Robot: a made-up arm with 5 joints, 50 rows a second.
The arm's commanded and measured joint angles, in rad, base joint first. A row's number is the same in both.
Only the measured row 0 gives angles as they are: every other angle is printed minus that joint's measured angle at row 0.
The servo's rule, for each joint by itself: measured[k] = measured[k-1] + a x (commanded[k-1-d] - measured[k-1]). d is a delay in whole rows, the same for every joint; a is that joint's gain. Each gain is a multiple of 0.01, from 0.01 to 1. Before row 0 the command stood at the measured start. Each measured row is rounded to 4 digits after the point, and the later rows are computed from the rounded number. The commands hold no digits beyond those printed.
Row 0, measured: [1.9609 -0.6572 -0.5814 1.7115 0.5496]
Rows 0 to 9, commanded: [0.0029 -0.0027 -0.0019 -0.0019 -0.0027]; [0.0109 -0.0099 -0.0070 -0.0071 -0.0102]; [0.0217 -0.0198 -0.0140 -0.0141 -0.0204]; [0.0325 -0.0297 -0.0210 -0.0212 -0.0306]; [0.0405 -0.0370 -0.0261 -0.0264 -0.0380]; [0.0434 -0.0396 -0.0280 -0.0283 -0.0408]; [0.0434 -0.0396 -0.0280 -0.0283 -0.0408]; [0.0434 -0.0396 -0.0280 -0.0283 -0.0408]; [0.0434 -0.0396 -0.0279 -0.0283 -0.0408]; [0.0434 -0.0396 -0.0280 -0.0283 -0.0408]
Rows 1 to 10, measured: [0.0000 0.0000 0.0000 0.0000 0.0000]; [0.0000 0.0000 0.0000 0.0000 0.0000]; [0.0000 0.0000 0.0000 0.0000 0.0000]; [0.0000 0.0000 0.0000 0.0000 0.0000]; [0.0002 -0.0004 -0.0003 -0.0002 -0.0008]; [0.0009 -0.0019 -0.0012 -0.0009 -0.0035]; [0.0024 -0.0048 -0.0030 -0.0022 -0.0084]; [0.0045 -0.0088 -0.0055 -0.0041 -0.0148]; [0.0070 -0.0133 -0.0084 -0.0063 -0.0215]; [0.0095 -0.0175 -0.0111 -0.0085 -0.0271]
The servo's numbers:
d 4
a 0.07 0.16 0.14 0.10 0.29

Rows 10 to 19, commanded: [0.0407 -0.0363 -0.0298 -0.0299 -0.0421]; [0.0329 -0.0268 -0.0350 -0.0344 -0.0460]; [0.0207 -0.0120 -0.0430 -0.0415 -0.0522]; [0.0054 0.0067 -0.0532 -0.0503 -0.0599]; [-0.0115 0.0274 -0.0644 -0.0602 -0.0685]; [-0.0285 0.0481 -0.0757 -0.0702 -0.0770]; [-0.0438 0.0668 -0.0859 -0.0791 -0.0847]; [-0.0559 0.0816 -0.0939 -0.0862 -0.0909]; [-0.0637 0.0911 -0.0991 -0.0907 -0.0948]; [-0.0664 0.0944 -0.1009 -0.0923 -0.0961]
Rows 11 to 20, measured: [0.0119 -0.0210 -0.0135 -0.0105 -0.0311]; [0.0141 -0.0240 -0.0155 -0.0123 -0.0339]; [0.0162 -0.0265 -0.0172 -0.0139 -0.0359]; [0.0181 -0.0286 -0.0187 -0.0153 -0.0373]; [0.0197 -0.0298 -0.0203 -0.0168 -0.0387]; [0.0206 -0.0293 -0.0224 -0.0186 -0.0408]; [0.0206 -0.0265 -0.0253 -0.0209 -0.0441]; [0.0195 -0.0212 -0.0292 -0.0238 -0.0487]; [0.0173 -0.0134 -0.0341 -0.0274 -0.0544]; [0.0141 -0.0036 -0.0399 -0.0317 -0.0610]
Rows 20 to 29, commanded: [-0.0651 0.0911 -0.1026 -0.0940 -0.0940]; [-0.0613 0.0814 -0.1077 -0.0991 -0.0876]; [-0.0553 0.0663 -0.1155 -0.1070 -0.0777]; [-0.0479 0.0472 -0.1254 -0.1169 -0.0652]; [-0.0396 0.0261 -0.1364 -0.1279 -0.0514]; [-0.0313 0.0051 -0.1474 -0.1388 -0.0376]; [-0.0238 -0.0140 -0.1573 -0.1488 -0.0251]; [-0.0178 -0.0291 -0.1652 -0.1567 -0.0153]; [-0.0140 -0.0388 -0.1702 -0.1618 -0.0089]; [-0.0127 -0.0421 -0.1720 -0.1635 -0.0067]
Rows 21 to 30, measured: [0.0100 0.0077 -0.0463 -0.0364 -0.0679]; [0.0054 0.0195 -0.0530 -0.0414 -0.0746]; [0.0006 0.0310 -0.0595 -0.0463 -0.0805]; [-0.0041 0.0411 -0.0653 -0.0509 -0.0850]; [-0.0084 0.0491 -0.0705 -0.0552 -0.0876]; [-0.0121 0.0543 -0.0757 -0.0596 -0.0876]; [-0.0151 0.0562 -0.0813 -0.0643 -0.0847]; [-0.0174 0.0548 -0.0875 -0.0696 -0.0790]; [-0.0190 0.0502 -0.0943 -0.0754 -0.0710]; [-0.0199 0.0430 -0.1017 -0.0817 -0.0613]
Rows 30 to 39, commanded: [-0.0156 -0.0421 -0.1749 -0.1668 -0.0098]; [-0.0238 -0.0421 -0.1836 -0.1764 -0.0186]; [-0.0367 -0.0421 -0.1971 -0.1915 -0.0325]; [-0.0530 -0.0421 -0.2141 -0.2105 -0.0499]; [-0.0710 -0.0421 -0.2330 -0.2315 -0.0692]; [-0.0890 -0.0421 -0.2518 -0.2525 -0.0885]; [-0.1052 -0.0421 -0.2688 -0.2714 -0.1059]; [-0.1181 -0.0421 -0.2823 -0.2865 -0.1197]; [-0.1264 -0.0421 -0.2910 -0.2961 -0.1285]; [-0.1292 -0.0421 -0.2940 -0.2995 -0.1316]
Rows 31 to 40, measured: [-0.0202 0.0339 -0.1095 -0.0884 -0.0508]; [-0.0200 0.0238 -0.1173 -0.0952 -0.0405]; [-0.0196 0.0138 -0.1247 -0.1019 -0.0313]; [-0.0191 0.0049 -0.1313 -0.1081 -0.0242]; [-0.0189 -0.0026 -0.1374 -0.1140 -0.0200]; [-0.0192 -0.0089 -0.1439 -0.1202 -0.0196]; [-0.0204 -0.0142 -0.1513 -0.1273 -0.0233]; [-0.0227 -0.0187 -0.1601 -0.1356 -0.0310]; [-0.0261 -0.0224 -0.1703 -0.1452 -0.0421]; [-0.0305 -0.0256 -0.1817 -0.1559 -0.0556]
